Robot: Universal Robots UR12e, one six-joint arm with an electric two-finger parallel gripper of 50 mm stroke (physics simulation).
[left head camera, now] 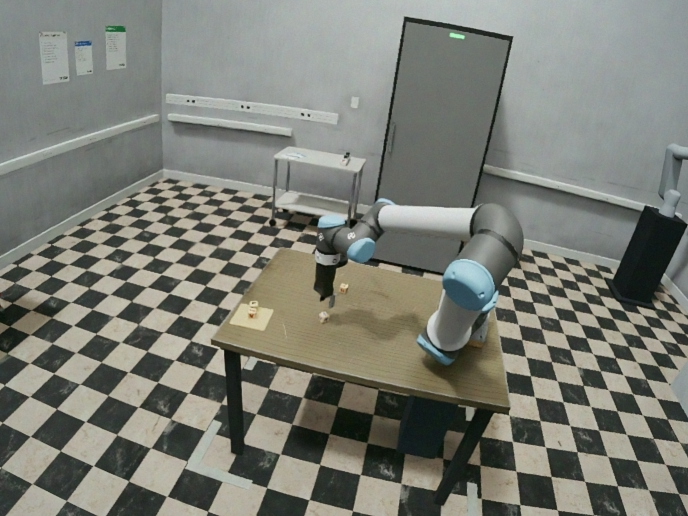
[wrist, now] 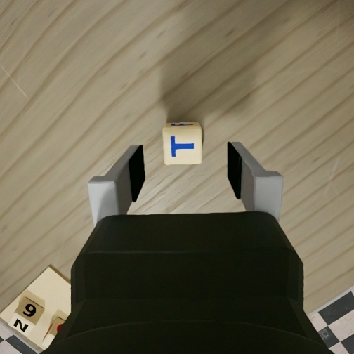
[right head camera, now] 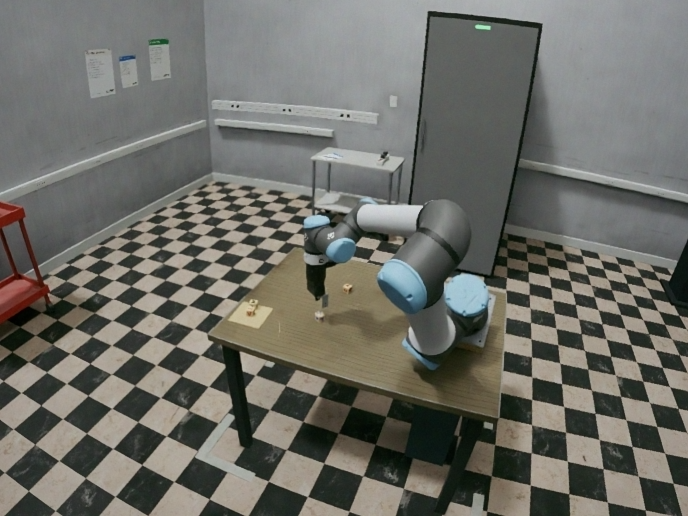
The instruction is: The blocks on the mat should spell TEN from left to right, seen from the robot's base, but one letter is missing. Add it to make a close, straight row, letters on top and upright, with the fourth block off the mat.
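The T block (left head camera: pixel 323 317) (right head camera: pixel 319 316) (wrist: pixel 182 145) sits on the table off the mat, with a blue T on top. My gripper (left head camera: pixel 327 300) (right head camera: pixel 321 300) (wrist: pixel 185 160) is open and empty above it, and in the wrist view the block shows between the finger lines, slightly beyond the tips. On the mat (left head camera: pixel 263 320) (right head camera: pixel 238 317) (wrist: pixel 47 285) are the N block (left head camera: pixel 253 304) (right head camera: pixel 253 303) (wrist: pixel 22 324) and beside it a red-lettered block (left head camera: pixel 252 313) (right head camera: pixel 251 312) (wrist: pixel 53 328), partly hidden by the gripper body in the wrist view.
A fourth block (left head camera: pixel 344 288) (right head camera: pixel 347 288) lies on the table off the mat, farther back than the T block; its top letter is too small to read. The table's edge runs close beside the mat. A grey cart (left head camera: pixel 319 157) (right head camera: pixel 358 158) stands behind the table.
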